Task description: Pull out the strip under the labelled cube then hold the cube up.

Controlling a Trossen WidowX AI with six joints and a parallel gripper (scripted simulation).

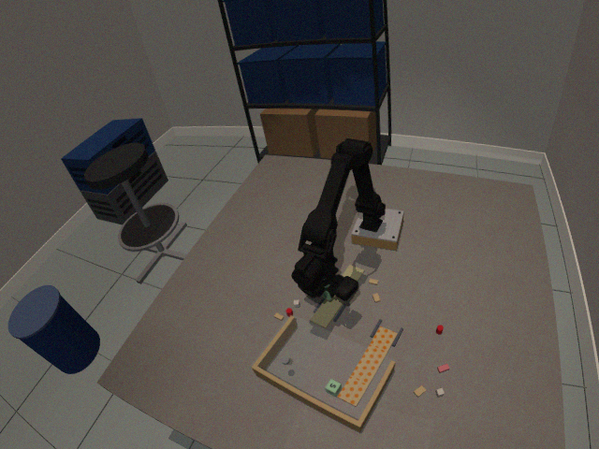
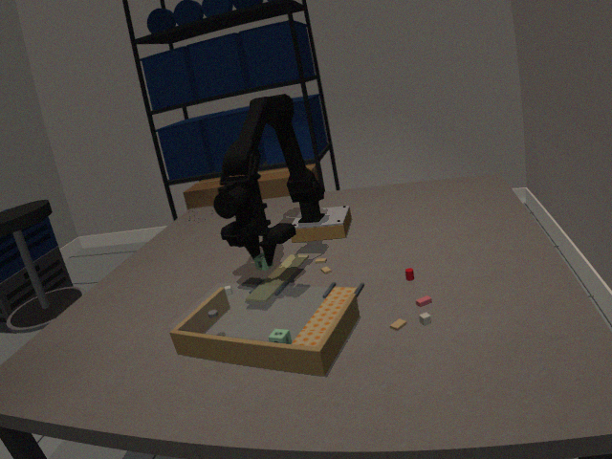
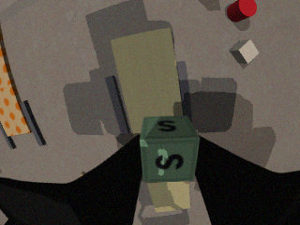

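Right now the olive strip is 5 cm below my gripper tip, 4 cm behind it and 1 cm to the left of it. Round my gripper tip: pink block 38 cm to the left, 8 cm ahead, 5 cm below.
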